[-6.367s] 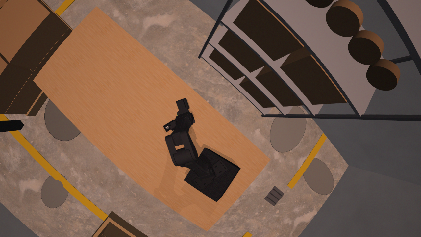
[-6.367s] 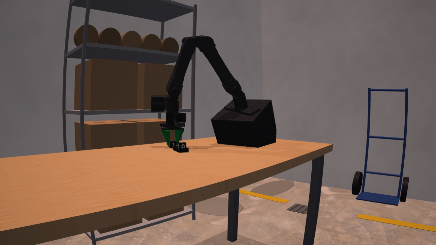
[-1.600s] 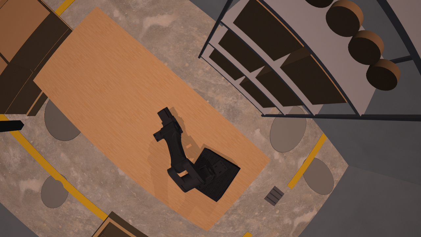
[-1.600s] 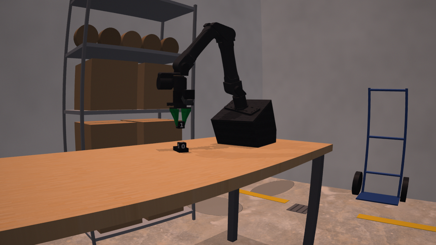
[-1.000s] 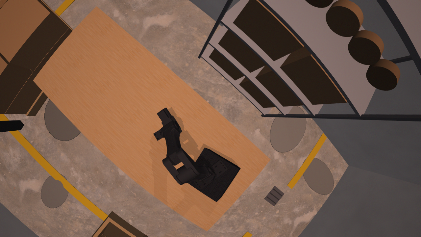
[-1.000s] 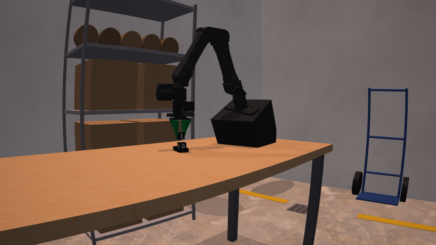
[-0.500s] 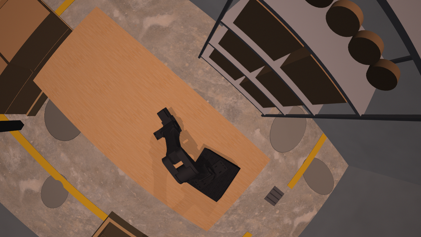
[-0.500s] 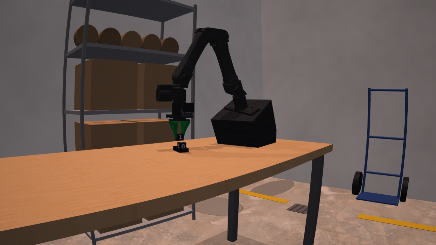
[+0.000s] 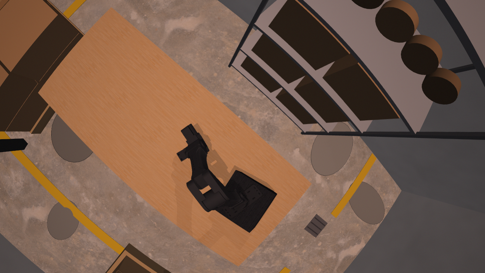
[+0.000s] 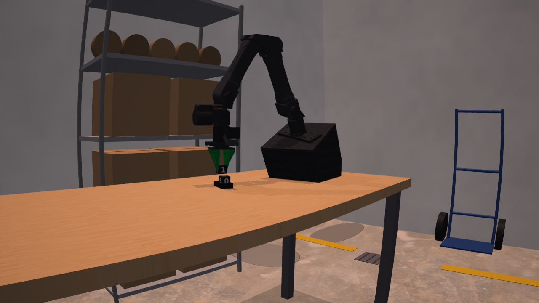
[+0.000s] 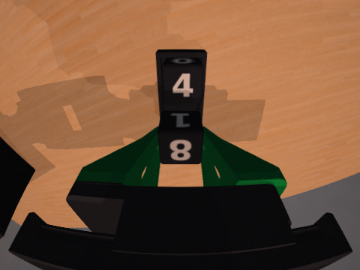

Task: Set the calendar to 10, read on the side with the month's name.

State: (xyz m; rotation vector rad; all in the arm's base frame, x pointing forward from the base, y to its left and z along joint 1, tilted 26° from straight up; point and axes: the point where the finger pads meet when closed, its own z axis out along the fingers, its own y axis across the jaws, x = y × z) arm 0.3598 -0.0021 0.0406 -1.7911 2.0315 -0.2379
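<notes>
Right now my hand is 20 mm to the right of the black tray and 50 mm above it.
</notes>
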